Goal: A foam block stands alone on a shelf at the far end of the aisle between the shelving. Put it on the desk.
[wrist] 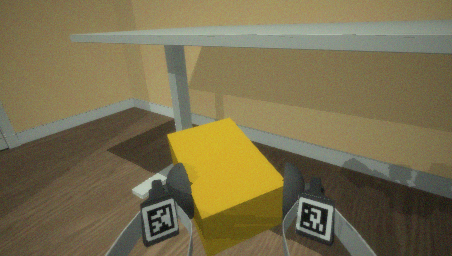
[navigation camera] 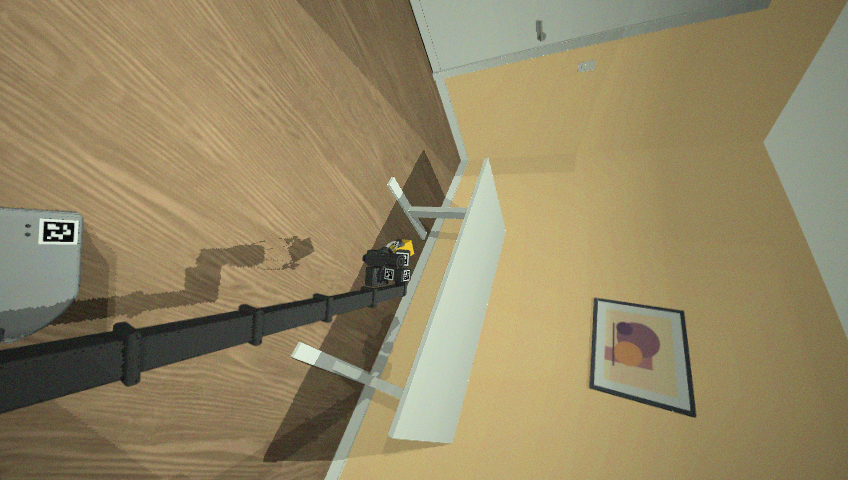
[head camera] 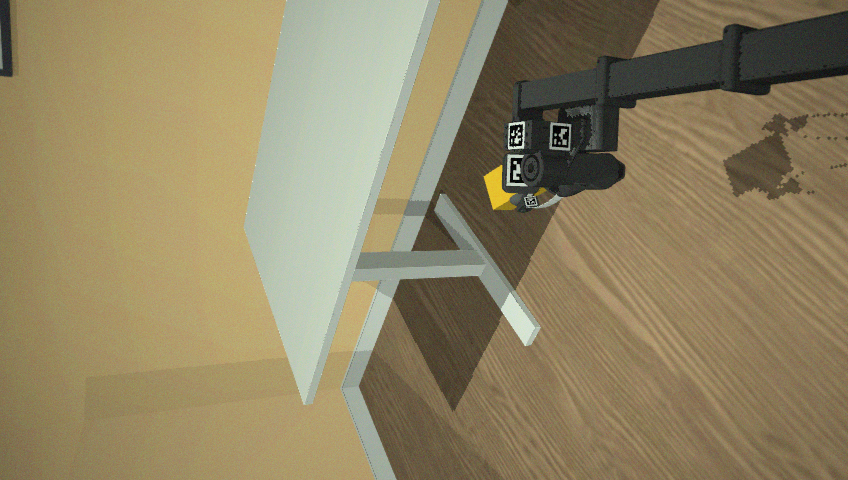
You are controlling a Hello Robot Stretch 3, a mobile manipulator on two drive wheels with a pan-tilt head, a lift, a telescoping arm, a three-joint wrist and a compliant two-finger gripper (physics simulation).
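Frame: origin at the robot's base, x ahead, y left, z up, level; metres.
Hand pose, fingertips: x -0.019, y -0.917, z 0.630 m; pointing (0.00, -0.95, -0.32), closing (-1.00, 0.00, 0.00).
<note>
Things, the pixels of their centre, and the offset from my fingertips. "spot": a spot on its surface instead. Level surfaces: height alone.
- yellow foam block, body centre: (head camera: 516, 182) (navigation camera: 401, 251) dx +0.011, dy -0.007, dz +0.001 m
- white desk, its level: dz +0.090 m
- desk leg, surface spot: (head camera: 425, 264) spot: dx +0.264, dy -0.963, dz -0.377 m
- second leg, surface spot: (navigation camera: 357, 374) spot: dx -0.738, dy -0.274, dz -0.413 m
The yellow foam block (head camera: 496, 191) (navigation camera: 408, 245) (wrist: 230, 165) is held tilted between the two rubber fingertips. My gripper (wrist: 233, 182) is shut on it. The white desk (head camera: 333, 148) (navigation camera: 461, 309) (wrist: 300, 41) stands against the yellow wall. In the wrist view its top passes above and beyond the block, so the block hangs in the air lower than the desk top, out from the long front edge. In the head view the wrist hides part of the block and one fingertip.
A desk leg (head camera: 425, 264) (navigation camera: 437, 212) (wrist: 178, 90) with a long foot stands near the block. A second leg (navigation camera: 357, 374) stands at the other end. The extended arm (head camera: 666, 68) (navigation camera: 196, 324) reaches over the wooden floor. A framed picture (navigation camera: 669, 356) hangs on the wall.
</note>
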